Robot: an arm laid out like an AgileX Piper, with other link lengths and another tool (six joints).
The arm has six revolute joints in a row. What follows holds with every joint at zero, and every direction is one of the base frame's.
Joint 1 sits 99.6 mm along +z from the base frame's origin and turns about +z.
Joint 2 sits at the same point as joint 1 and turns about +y.
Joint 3 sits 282.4 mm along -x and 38.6 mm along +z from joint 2 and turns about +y.
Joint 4 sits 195.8 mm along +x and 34.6 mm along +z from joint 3 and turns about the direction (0.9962, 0, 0.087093).
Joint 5 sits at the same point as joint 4 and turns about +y.
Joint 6 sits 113.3 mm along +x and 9.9 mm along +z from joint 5 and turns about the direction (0.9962, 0, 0.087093).
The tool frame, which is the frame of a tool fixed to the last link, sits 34.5 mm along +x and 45 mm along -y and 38.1 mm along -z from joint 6; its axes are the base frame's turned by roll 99.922, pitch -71.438 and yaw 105.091 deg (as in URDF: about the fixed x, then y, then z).
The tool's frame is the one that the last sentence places.
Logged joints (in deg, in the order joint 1, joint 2, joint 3, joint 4, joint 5, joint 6), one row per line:
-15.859, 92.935, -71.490, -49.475, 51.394, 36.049
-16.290, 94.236, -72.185, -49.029, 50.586, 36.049
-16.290, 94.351, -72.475, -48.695, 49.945, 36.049
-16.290, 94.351, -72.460, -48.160, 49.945, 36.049
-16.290, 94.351, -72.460, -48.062, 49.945, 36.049
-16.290, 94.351, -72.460, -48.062, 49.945, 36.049
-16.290, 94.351, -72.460, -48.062, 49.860, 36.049
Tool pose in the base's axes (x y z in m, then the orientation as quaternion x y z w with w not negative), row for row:
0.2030, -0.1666, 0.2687, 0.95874, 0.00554, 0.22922, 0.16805
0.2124, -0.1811, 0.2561, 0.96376, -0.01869, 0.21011, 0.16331
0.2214, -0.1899, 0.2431, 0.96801, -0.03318, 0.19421, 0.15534
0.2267, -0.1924, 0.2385, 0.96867, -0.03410, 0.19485, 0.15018
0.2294, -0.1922, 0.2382, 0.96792, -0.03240, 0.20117, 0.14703
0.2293, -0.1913, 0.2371, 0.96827, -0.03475, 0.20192, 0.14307
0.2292, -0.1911, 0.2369, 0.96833, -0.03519, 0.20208, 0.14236
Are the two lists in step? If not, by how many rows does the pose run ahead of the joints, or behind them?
The pose runs 2 rows behind the joints: the pose in row i belongs to the joints in row i - 2.
